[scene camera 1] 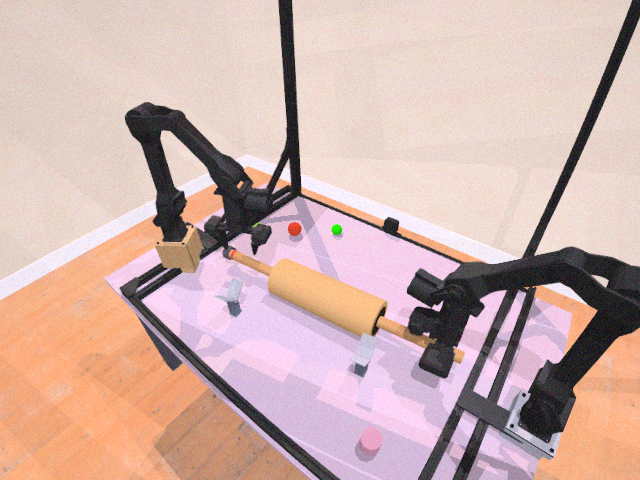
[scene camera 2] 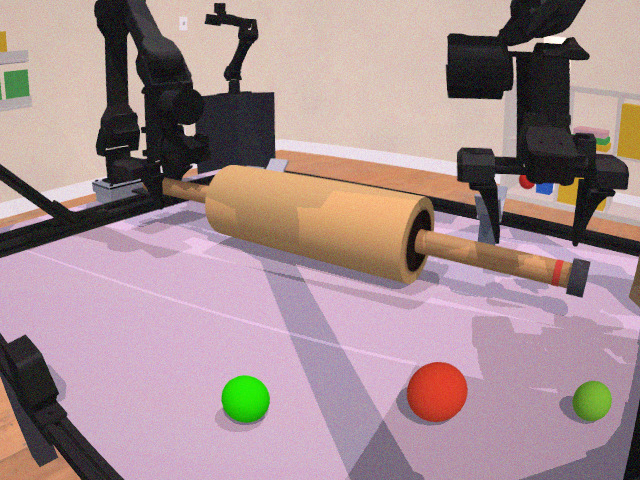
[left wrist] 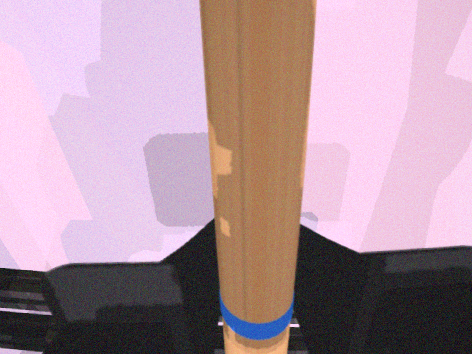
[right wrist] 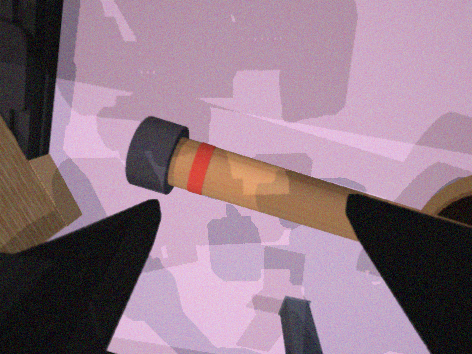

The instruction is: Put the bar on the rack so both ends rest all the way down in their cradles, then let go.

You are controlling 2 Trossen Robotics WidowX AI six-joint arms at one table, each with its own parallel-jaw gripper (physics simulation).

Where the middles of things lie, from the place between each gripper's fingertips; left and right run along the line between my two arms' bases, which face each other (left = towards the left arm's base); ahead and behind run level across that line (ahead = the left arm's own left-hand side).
Right now my left hand is 24 cm past the red ball (scene camera 2: pixel 437 391) and 58 cm to the left of it.
I see my right gripper 23 cm past the red ball, 3 cm to the right of it and 5 cm above it.
